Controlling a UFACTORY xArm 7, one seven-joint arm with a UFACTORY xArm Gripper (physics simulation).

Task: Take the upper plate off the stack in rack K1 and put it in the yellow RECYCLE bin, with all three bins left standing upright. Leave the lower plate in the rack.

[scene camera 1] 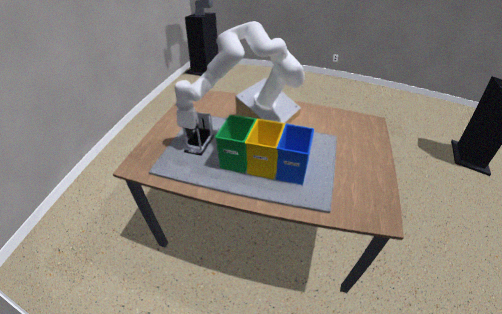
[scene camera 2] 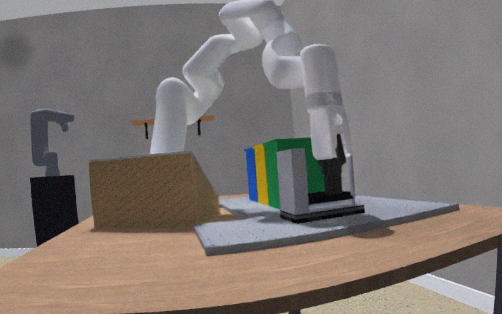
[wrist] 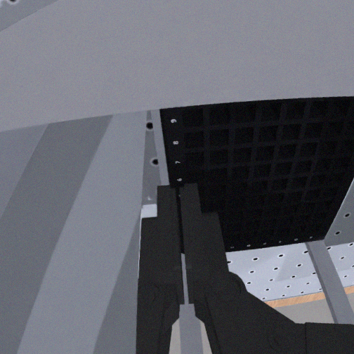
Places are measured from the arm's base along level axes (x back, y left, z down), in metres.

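Where they show: gripper, fingertip midpoint: (scene camera 1: 190, 137) (scene camera 2: 333, 194); arm's base at its link origin: (scene camera 1: 264, 101) (scene camera 2: 164, 176).
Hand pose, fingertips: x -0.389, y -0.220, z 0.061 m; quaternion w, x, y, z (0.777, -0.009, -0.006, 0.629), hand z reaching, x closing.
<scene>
Each offset is from my fingertips to the centre of the thing. Level surfaces: height alone.
Rack K1 {dx +0.019, dy +0.035, dz -0.024 m} (scene camera 1: 206, 121) (scene camera 2: 291, 182) (wrist: 328, 280) stands upright left of the bins, with a tall grey panel, thin posts and a black base. The black upper plate {dx +0.029, dy +0.034, dz +0.007 m} (scene camera 2: 320, 199) (wrist: 270, 170) lies in it, its gridded top facing up; a pale layer shows beneath it in scene camera 2, and the lower plate cannot be made out clearly. My gripper (scene camera 1: 191, 140) (scene camera 2: 336, 194) (wrist: 179, 186) is shut and empty, pointing down inside the rack, its tips at the plate's numbered left edge in the wrist view. Contact cannot be told. The yellow bin {dx +0.046, dy +0.399, dz -0.043 m} (scene camera 1: 262, 167) (scene camera 2: 260, 175) stands upright.
The green bin {dx +0.019, dy +0.271, dz -0.043 m} (scene camera 1: 232, 159) (scene camera 2: 272, 175) stands upright beside the rack, and the blue bin {dx +0.073, dy +0.527, dz -0.043 m} (scene camera 1: 291, 171) (scene camera 2: 251, 175) stands upright beyond the yellow one. All stand on a grey perforated board {dz +0.047 m} (scene camera 1: 320, 190) (scene camera 2: 240, 237). The arm's base block (scene camera 2: 142, 195) is behind.
</scene>
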